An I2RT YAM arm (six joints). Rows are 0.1 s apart.
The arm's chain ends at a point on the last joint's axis. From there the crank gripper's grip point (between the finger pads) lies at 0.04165 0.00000 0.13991 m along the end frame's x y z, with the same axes.
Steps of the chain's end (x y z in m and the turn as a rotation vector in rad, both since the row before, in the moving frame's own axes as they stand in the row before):
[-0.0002, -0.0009, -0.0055, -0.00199, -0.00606, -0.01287]
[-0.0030, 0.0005, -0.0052, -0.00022, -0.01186, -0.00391]
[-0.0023, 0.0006, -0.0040, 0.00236, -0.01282, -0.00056]
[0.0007, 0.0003, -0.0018, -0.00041, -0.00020, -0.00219]
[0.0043, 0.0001, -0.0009, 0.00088, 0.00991, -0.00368]
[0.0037, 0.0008, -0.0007, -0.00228, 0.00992, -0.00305]
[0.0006, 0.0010, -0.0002, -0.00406, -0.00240, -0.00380]
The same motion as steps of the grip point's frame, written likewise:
[-0.0011, -0.0012, -0.0052, -0.00199, -0.00606, -0.01287]
[-0.0047, 0.0004, -0.0047, -0.00022, -0.01186, -0.00391]
[-0.0041, 0.0002, -0.0035, 0.00236, -0.01282, -0.00056]
[0.0007, 0.0003, -0.0018, -0.00041, -0.00020, -0.00219]
[0.0057, -0.0002, -0.0013, 0.00088, 0.00991, -0.00368]
[0.0051, 0.0010, -0.0011, -0.00228, 0.00992, -0.00305]
[0.0003, 0.0014, -0.0001, -0.00406, -0.00240, -0.00380]

